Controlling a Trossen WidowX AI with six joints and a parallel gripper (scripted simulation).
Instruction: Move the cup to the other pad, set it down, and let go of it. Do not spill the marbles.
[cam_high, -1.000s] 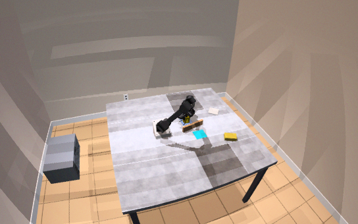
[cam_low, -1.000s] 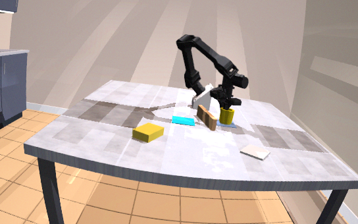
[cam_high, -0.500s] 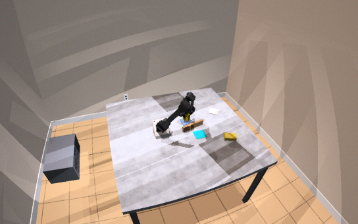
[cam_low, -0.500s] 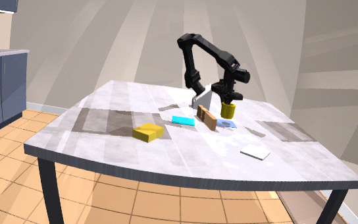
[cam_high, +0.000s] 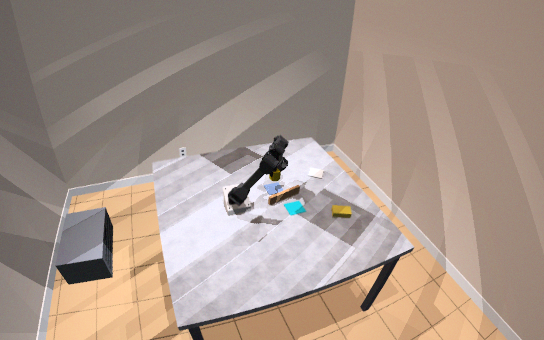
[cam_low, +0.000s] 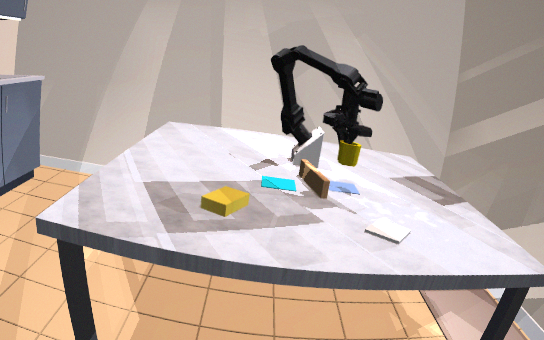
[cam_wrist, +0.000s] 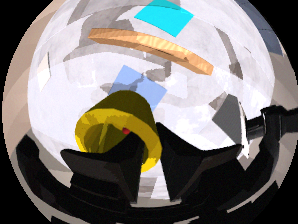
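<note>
Right now the teal pad is 190 mm to the right of my gripper tip, 120 mm below it and 90 mm ahead of it. The rest, counted from my gripper tip: yellow cup 20 mm to the left, 20 mm ahead; then brown block 90 mm below, 80 mm to the right, 50 mm ahead; then light blue pad 120 mm below, 20 mm to the left, 20 mm ahead.
</note>
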